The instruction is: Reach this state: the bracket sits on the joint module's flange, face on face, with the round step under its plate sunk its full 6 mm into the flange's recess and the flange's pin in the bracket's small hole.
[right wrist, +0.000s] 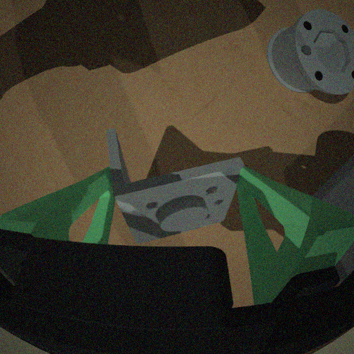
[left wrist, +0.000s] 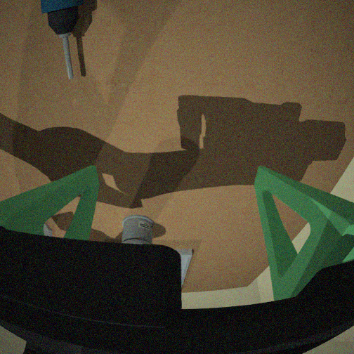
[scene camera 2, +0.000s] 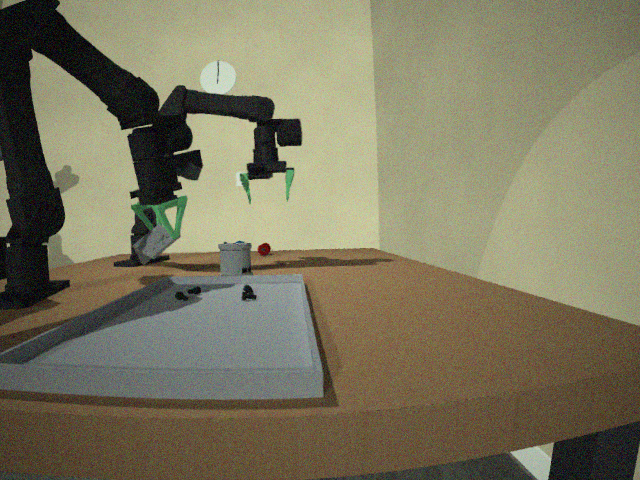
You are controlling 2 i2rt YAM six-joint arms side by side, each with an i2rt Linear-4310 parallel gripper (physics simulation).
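Places are measured from the left arm's base along level axes (x ahead, y left, z up), in centimetres.
Pixels of known places: left gripper, fingertip midpoint: [scene camera 2: 268,202]; right gripper, fingertip midpoint: [scene camera 2: 166,237]; right arm's base at its link origin: [scene camera 2: 29,296].
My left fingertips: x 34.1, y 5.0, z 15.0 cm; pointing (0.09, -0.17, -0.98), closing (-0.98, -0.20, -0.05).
Note:
Ahead of a thing's pixels: the offset from my left fingertips to its top centre. "spot": to the spot under its first point. Level surfaces: height alone.
The grey bracket @(dx -15.7, dy -31.4, dz -4.9 cm) [scene camera 2: 153,244] [right wrist: 182,220] is held in my right gripper [scene camera 2: 165,233] [right wrist: 176,175], which is shut on it. It is tilted in the air, left of the joint module in scene camera 2. In the right wrist view its round step and several small holes show, and an upright plate stands at its left end. The grey joint module @(dx -0.9, dy -29.9, dz -8.6 cm) [scene camera 2: 235,259] [left wrist: 137,230] [right wrist: 292,57] stands upright on the table, apart from the bracket. Its flange [right wrist: 320,75] shows a recess and dark holes; a small grey round spot may be the pin. My left gripper [scene camera 2: 269,200] [left wrist: 176,174] is open and empty, high above the table.
A grey tray @(dx +4.8, dy -62.3, dz -13.4 cm) [scene camera 2: 165,382] [left wrist: 186,260] lies in front of the module, with small black parts @(spot: dx -0.8, dy -56.2, dz -14.0 cm) [scene camera 2: 180,296] @(spot: dx +7.8, dy -55.2, dz -13.9 cm) [scene camera 2: 248,294] in it. A red round thing @(dx -5.0, dy +15.8, dz -11.6 cm) [scene camera 2: 264,249] is behind the module. A blue-handled tool [left wrist: 62,20] with a metal shaft lies on the table @(dz -15.0 cm) [scene camera 2: 439,351].

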